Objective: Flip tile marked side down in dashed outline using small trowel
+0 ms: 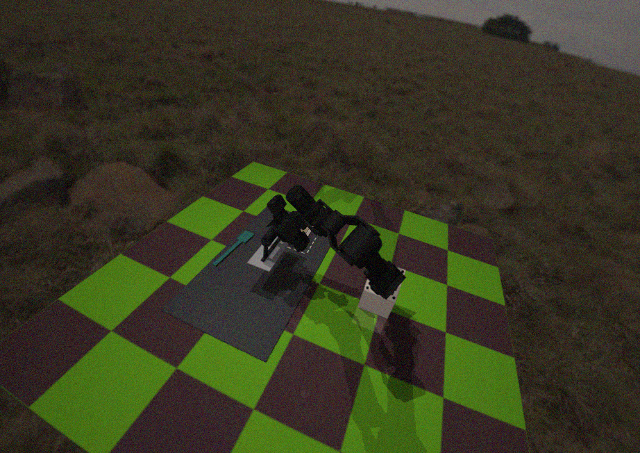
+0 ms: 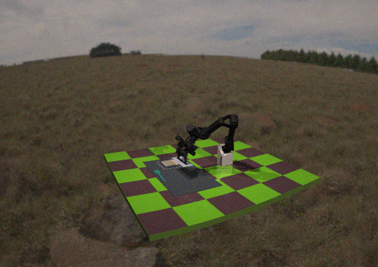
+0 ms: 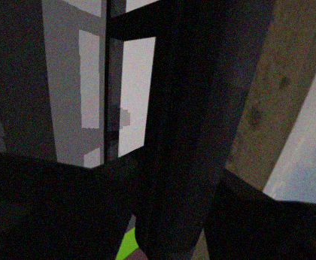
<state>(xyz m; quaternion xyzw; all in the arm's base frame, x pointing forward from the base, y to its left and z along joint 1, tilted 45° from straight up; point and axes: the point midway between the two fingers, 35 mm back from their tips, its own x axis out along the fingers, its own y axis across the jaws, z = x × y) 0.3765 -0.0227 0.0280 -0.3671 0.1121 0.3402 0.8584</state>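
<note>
Right now the dark-handled trowel is 30 mm behind my gripper tip and 10 mm below it. The rest, counted from my gripper tip: teal trowel (140 mm below, 140 mm ahead, 10 mm to the right); then pale tile (200 mm to the right, 140 mm below, 10 mm behind); then dark grey mat (160 mm below, 10 mm to the left).
</note>
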